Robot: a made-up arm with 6 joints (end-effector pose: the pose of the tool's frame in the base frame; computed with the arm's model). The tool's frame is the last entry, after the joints.
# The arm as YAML. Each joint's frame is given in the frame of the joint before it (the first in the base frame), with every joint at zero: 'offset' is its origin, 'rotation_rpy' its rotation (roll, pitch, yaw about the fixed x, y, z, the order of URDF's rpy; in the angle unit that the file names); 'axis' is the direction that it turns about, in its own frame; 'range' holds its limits. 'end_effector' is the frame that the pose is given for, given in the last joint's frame.
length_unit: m
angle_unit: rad
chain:
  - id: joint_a
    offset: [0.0, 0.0, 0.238]
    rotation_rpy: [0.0, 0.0, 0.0]
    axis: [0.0, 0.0, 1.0]
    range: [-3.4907, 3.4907]
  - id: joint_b
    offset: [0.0, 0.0, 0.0]
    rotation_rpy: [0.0, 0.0, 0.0]
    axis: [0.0, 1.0, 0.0]
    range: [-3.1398, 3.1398]
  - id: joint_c
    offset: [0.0, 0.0, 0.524]
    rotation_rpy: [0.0, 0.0, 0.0]
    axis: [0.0, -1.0, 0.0]
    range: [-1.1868, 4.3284]
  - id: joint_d
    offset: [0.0, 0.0, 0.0]
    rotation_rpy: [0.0, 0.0, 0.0]
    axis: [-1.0, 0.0, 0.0]
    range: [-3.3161, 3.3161]
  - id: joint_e
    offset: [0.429, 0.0, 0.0]
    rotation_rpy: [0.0, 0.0, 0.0]
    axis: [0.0, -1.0, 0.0]
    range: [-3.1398, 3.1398]
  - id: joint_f
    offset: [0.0, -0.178, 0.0]
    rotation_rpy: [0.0, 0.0, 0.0]
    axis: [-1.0, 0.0, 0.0]
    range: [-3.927, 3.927]
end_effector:
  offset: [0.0, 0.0, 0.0]
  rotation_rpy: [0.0, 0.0, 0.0]
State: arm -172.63 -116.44 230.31 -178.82 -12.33 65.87
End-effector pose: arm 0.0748 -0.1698 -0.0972 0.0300 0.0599 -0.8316 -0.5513
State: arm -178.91 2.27 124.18 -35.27 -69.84 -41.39
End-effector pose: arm 0.1160 0.1476 1.1801 0.4374 -0.2822 -0.2763 -0.8079
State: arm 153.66 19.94 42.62 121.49 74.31 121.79
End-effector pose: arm -0.5037 0.1456 1.0361 0.0110 0.3450 -0.7637 -0.5455
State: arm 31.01 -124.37 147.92 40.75 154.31 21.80
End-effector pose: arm -0.1870 -0.2698 -0.4818 0.7217 0.1771 -0.5339 0.4033
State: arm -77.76 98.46 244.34 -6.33 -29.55 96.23
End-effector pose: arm -0.1360 -0.2077 0.4178 0.0983 0.6854 0.2277 0.6847
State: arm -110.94 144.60 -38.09 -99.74 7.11 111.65
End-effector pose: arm 0.0699 0.0983 0.0062 0.0637 0.7848 0.6095 0.0925
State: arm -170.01 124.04 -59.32 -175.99 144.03 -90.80
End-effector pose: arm 0.0242 -0.1760 -0.0178 0.1431 0.2474 -0.6309 0.7213
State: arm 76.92 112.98 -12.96 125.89 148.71 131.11
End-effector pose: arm -0.0230 0.3620 -0.3985 0.5067 0.2592 -0.5434 0.6171
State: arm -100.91 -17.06 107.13 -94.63 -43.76 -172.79
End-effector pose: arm 0.0611 0.2408 1.1935 0.3440 0.8734 0.0448 0.3417
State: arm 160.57 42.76 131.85 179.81 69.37 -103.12
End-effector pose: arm -0.4006 -0.0474 1.0517 0.2339 0.0299 -0.6263 0.7431
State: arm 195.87 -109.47 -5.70 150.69 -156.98 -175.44
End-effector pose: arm 0.6973 0.0369 0.4593 0.2264 0.6903 0.3496 -0.5916
